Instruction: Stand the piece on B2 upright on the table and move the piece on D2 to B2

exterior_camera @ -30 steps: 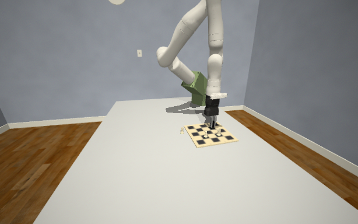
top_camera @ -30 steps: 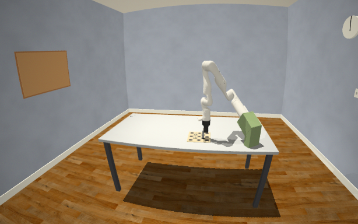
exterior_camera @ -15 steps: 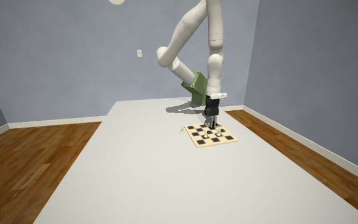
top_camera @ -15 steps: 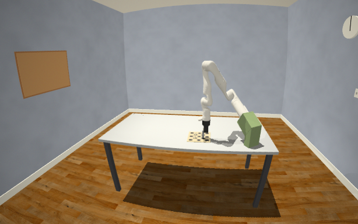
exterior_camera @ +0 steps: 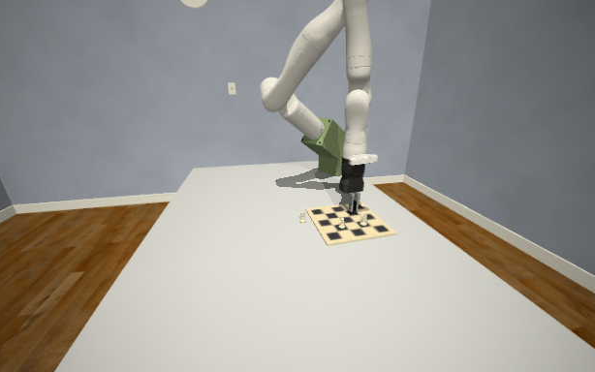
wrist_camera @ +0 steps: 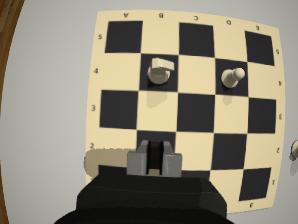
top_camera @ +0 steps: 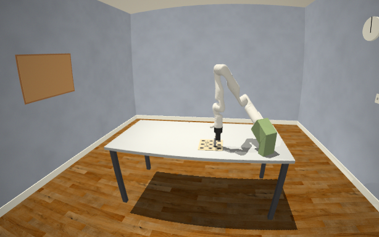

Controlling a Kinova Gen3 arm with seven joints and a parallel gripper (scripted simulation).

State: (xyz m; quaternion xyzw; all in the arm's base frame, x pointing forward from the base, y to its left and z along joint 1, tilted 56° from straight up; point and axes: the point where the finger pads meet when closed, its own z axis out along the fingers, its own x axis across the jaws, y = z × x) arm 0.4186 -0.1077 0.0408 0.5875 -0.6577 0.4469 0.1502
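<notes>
The black piece is 10 mm below my hand. The rest, counted from my hand: small chessboard: 50 mm to the right, 30 mm below, 30 mm ahead; then pale piece: 170 mm to the right, 50 mm behind, 20 mm below.
</notes>
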